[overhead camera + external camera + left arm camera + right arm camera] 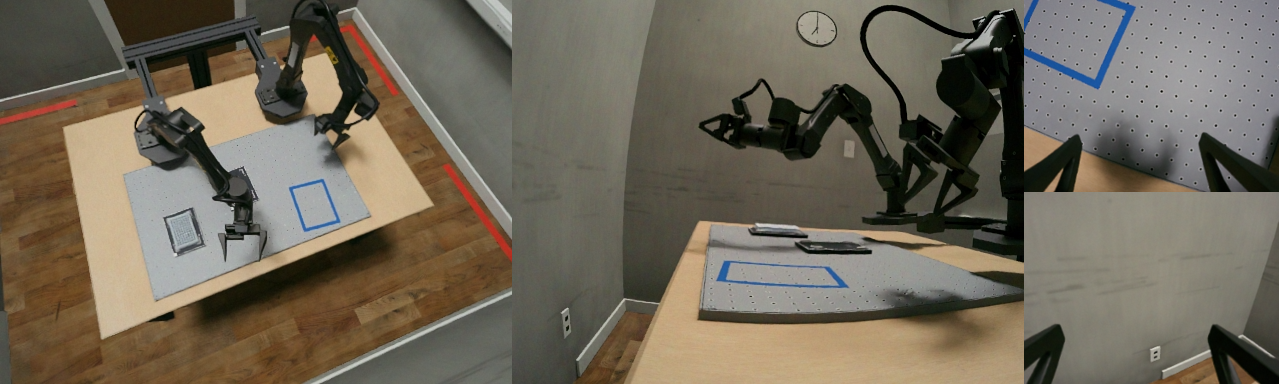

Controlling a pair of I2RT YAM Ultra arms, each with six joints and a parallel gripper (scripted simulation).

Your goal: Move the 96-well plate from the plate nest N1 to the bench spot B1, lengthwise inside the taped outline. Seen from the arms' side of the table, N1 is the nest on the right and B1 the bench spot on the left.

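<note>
Now: the 96-well plate 230 mm behind my right hand, 140 mm to the right of it and 260 mm below it. Round my right hand: black nest 310 mm behind, 120 mm to the left, 270 mm below.
</note>
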